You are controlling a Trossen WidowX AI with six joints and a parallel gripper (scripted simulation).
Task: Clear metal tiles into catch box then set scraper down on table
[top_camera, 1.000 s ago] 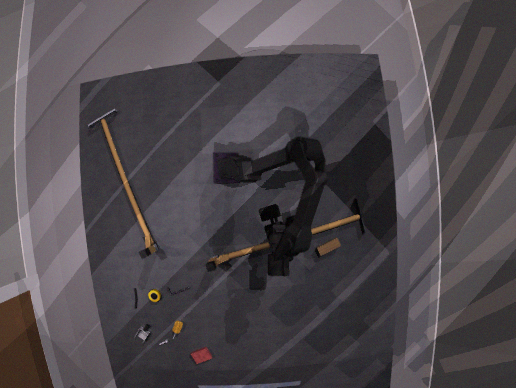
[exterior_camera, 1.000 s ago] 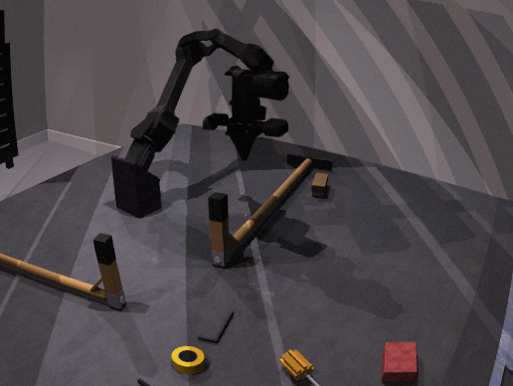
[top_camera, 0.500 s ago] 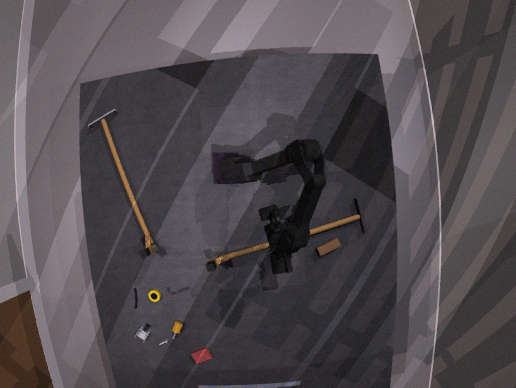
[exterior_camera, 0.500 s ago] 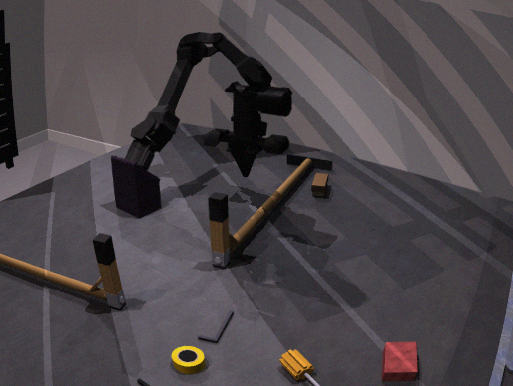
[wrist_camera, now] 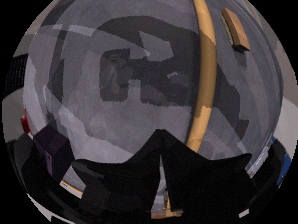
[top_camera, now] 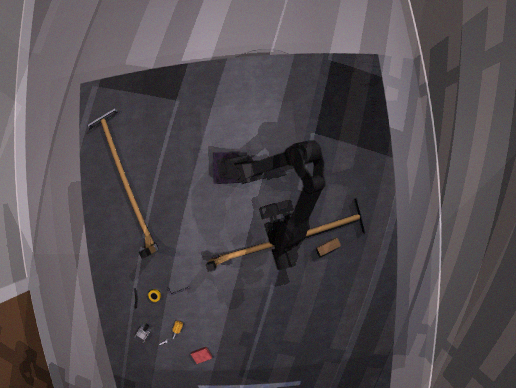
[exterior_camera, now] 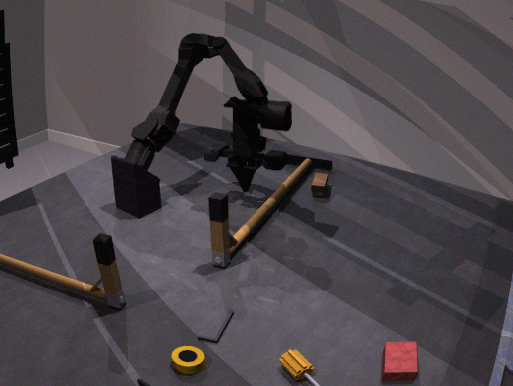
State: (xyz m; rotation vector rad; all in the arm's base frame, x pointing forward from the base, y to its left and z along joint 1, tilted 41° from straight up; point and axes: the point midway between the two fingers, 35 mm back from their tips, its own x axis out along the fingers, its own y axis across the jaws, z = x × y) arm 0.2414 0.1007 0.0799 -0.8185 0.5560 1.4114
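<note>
Right now my gripper tip is 50 mm short of the long wooden-handled scraper, 40 mm to the right of it and 20 mm below it. Also, from my gripper tip: yellow-handled tool: 360 mm ahead, 460 mm to the right, 30 mm below; yellow tape roll: 210 mm ahead, 520 mm to the right, 40 mm below; wooden block: 110 mm ahead, 190 mm to the left, 30 mm below.
</note>
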